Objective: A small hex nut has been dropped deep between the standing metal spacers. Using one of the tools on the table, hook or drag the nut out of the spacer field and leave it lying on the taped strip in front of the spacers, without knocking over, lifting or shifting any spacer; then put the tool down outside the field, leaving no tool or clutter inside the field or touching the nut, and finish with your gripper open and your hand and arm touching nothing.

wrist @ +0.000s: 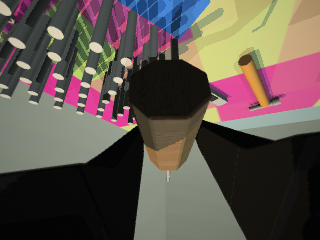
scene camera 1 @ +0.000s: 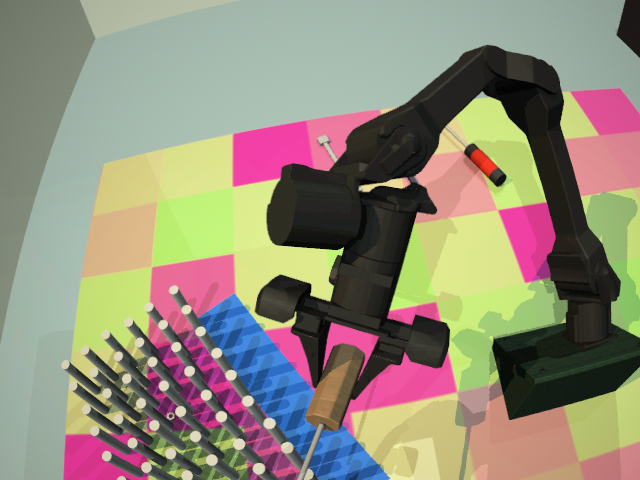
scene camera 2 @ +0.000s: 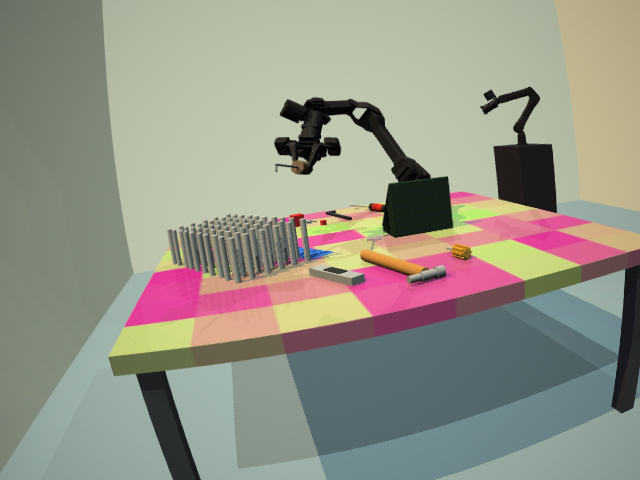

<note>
My gripper [scene camera 1: 334, 392] holds a wooden-handled awl [wrist: 169, 98]. Also in view: a hammer [scene camera 2: 417, 273].
The hammer also shows in the wrist view [wrist: 246, 63]. My gripper shows as well in the wrist view [wrist: 167, 128] and in scene camera 2 [scene camera 2: 301, 169]. Scene camera 1 misses the hammer: it is out of frame.
</note>
